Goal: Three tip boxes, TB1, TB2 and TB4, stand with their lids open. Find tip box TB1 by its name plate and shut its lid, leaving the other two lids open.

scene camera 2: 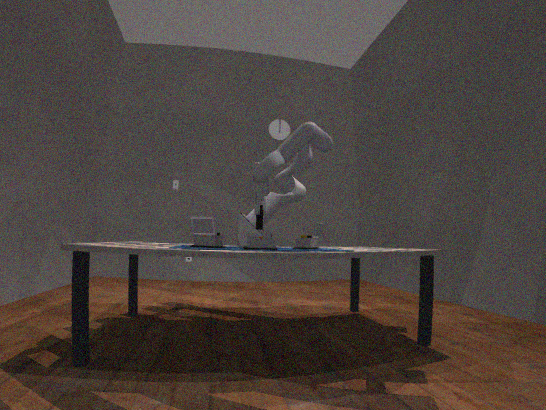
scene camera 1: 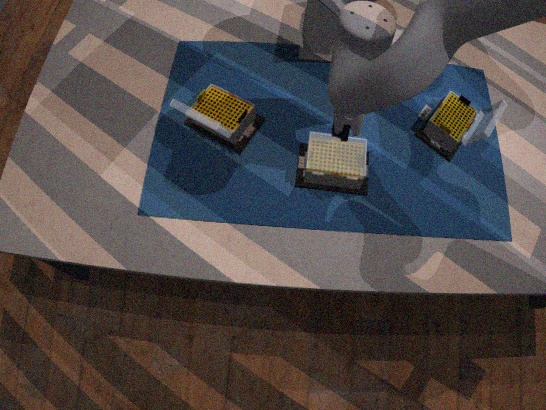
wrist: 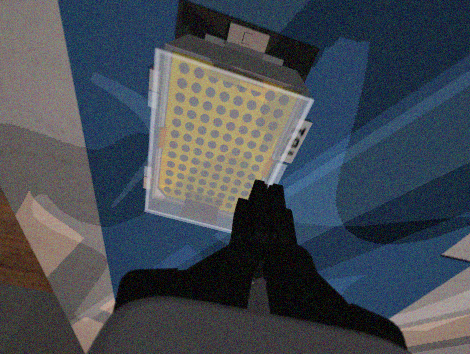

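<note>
Tip box TB1 (scene camera 1: 336, 157) (scene camera 2: 260, 243) (wrist: 220, 130) is the middle box; its name plate (wrist: 297, 141) shows at the box's right side in the wrist view. Its clear lid (scene camera 1: 337, 145) (wrist: 156, 120) lies down over the yellow rack; whether it is fully seated I cannot tell. The left box (scene camera 1: 222, 109) and the right box (scene camera 1: 453, 117) have their clear lids standing open; I cannot read their plates. My gripper (scene camera 1: 344, 138) (scene camera 2: 259, 228) (wrist: 261, 199) is shut and empty, its tips at the back edge of TB1's lid in scene camera 1; contact is unclear.
The boxes stand on a blue mat (scene camera 1: 260, 210) (wrist: 380, 110) on the striped table (scene camera 1: 250, 255) (scene camera 2: 345, 250). The left box's raised lid (scene camera 1: 200, 117) (scene camera 2: 202, 225) and the right box's raised lid (scene camera 1: 496, 118) stick out beside their boxes. The arm reaches in from behind.
</note>
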